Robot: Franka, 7 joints.
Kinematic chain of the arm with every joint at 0, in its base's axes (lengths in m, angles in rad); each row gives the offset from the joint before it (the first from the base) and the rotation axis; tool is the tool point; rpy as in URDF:
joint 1: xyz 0 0 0.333 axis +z
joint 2: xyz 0 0 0 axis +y
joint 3: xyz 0 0 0.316 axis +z
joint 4: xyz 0.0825 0 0 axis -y
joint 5: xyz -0.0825 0 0.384 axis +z
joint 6: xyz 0 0 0 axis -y
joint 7: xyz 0.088 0 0 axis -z
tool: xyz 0 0 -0.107 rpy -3.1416 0 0
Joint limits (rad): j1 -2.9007..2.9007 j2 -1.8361..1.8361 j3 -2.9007..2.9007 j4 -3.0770..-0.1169 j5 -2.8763..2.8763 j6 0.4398..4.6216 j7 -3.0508..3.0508
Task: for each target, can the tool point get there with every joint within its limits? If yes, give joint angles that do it. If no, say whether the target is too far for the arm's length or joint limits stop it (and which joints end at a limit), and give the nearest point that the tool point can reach.
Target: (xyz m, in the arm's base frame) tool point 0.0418 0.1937 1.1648
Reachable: yes | joints 1.4671 -0.0576 -0.1539 -0.4772 1.8257 2.3317 1.8083
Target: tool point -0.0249 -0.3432 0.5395
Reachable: yes | joints -0.9296 -0.7737 -0.8926 -2.5679 1.3968 1.4373 -0.0838
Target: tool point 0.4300 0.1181 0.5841
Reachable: yes | joints -0.9938 -0.4783 1.0358 -1.8283 0.1042 1.2174 -1.1000
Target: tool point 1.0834 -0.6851 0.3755
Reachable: no: too far | nearest point 0.7247 -0.4583 0.3614 | short by 0.425 m
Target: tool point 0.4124 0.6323 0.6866
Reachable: yes | joints -1.7512 -1.1926 1.0620 -0.6346 1.8617 1.8083 0.7676
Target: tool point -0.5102 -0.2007 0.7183
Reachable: yes | joints 1.1700 -0.6299 1.5134 -0.9222 -2.2735 4.0840 0.9598
